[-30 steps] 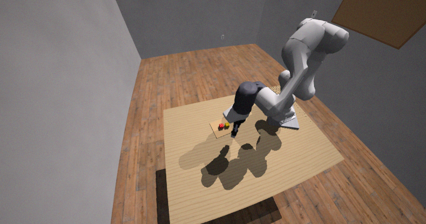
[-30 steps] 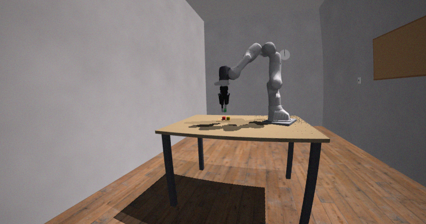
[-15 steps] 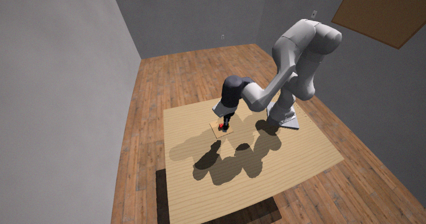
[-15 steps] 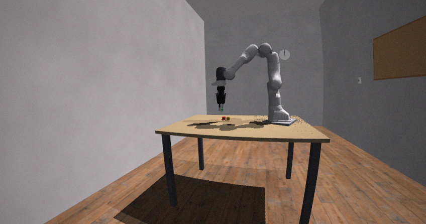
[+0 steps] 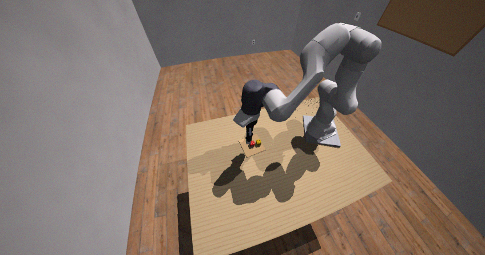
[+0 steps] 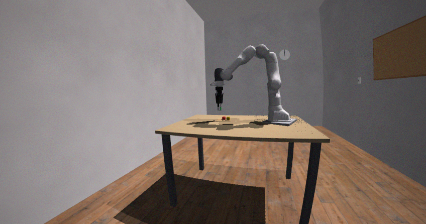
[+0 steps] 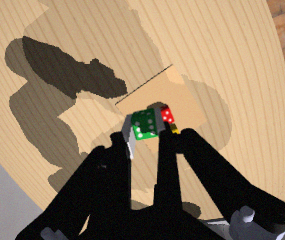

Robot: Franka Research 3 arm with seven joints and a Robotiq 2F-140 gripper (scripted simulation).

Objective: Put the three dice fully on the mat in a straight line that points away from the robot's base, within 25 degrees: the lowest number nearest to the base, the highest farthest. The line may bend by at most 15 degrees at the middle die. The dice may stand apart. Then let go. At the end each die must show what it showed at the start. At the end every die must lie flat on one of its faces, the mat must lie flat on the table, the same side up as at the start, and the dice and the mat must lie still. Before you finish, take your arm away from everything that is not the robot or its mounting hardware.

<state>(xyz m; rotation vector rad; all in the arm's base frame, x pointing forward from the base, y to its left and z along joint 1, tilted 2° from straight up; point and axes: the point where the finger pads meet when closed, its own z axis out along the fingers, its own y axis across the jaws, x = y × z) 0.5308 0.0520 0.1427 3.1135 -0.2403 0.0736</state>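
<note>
Now: hand 30 mm past the red die, 30 mm to the left of it and 120 mm above it. From my hand the other things lie so: yellow die (80 mm behind, 30 mm to the right, 120 mm below); green die (20 mm below); tan mat (30 mm behind, 20 mm to the right, 140 mm below).
</note>
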